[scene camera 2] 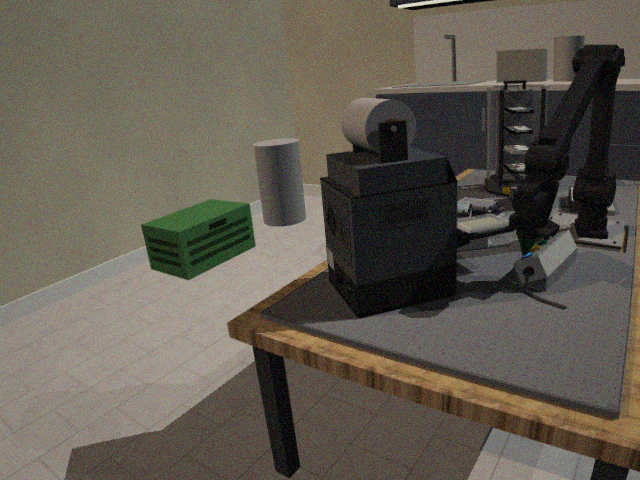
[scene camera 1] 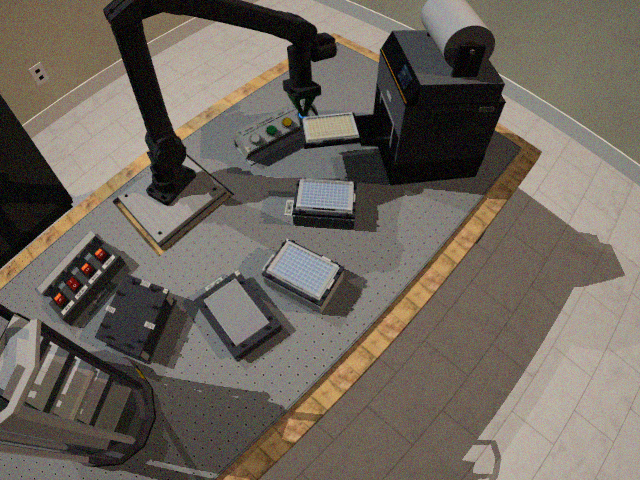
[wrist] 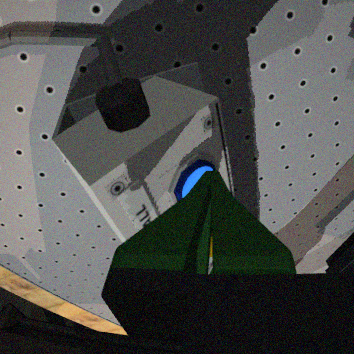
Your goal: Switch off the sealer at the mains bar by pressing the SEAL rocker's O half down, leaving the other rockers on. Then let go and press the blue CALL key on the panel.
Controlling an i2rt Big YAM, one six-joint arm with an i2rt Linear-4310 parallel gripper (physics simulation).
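Places are measured from the arm's base along level axes (x ahead, y left, z up), in centimetres.
Pixels of known places: gripper, fingertip midpoint: [scene camera 2: 524, 254] [scene camera 1: 304, 116] [wrist: 211, 179]; arm's base, origin of the base link: [scene camera 2: 590, 230] [scene camera 1: 171, 184].
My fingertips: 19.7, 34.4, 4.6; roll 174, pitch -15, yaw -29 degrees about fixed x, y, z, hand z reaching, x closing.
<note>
For each thing: its top centre in the pictures, then the offset to it from my fingertips, as dx, dy, dz. "spot": a spot on its surface instead.
- blue CALL key, middle of its top: [wrist: 195, 195] [scene camera 2: 528, 253] [scene camera 1: 301, 112] -0.9, +0.4, +0.7
- grey panel, middle of its top: [wrist: 190, 288] [scene camera 1: 274, 116] [scene camera 2: 548, 240] -5.6, -5.8, +1.9
- mains bar, surface spot: [scene camera 1: 67, 262] spot: -29.3, -67.7, -4.9
- top, surface spot: [scene camera 1: 72, 283] spot: -20.4, -70.9, -1.4
- pale yellow plate, middle of its top: [scene camera 1: 330, 125] [scene camera 2: 480, 220] +11.2, -5.2, +6.5
- large black machine, middle of its top: [scene camera 1: 456, 7] [scene camera 2: 380, 98] +31.4, +11.6, +39.1
- grey-topped block, middle of its top: [scene camera 1: 235, 311] [scene camera 2: 476, 202] +17.1, -53.4, -2.6
- dark block, middle of its top: [scene camera 1: 128, 310] -1.2, -67.4, +1.1
My gripper [scene camera 1: 305, 114] [scene camera 2: 525, 252] [wrist: 211, 179] is shut and empty. Its green fingertips point down onto the blue CALL key [scene camera 1: 300, 116] [scene camera 2: 527, 255] [wrist: 194, 181] at the end of the grey panel [scene camera 1: 242, 141] [scene camera 2: 557, 258] [wrist: 95, 150]. The key glows bright blue; in the wrist view the fingertips overlap its lower right part and appear to touch it. The mains bar [scene camera 1: 67, 262] stands at the left in scene camera 1. Its third rocker from the top [scene camera 1: 72, 283] looks dark red, while the others glow orange. The rocker labels are too small to read.
A pale yellow plate [scene camera 1: 330, 128] lies close beside the panel, next to the large black machine [scene camera 1: 434, 129] [scene camera 2: 403, 232]. Two bluish plates [scene camera 1: 325, 196] [scene camera 1: 303, 269], a grey-topped block [scene camera 1: 236, 311] and a dark block [scene camera 1: 134, 315] stand on the table. A rack stands at the lower left.
</note>
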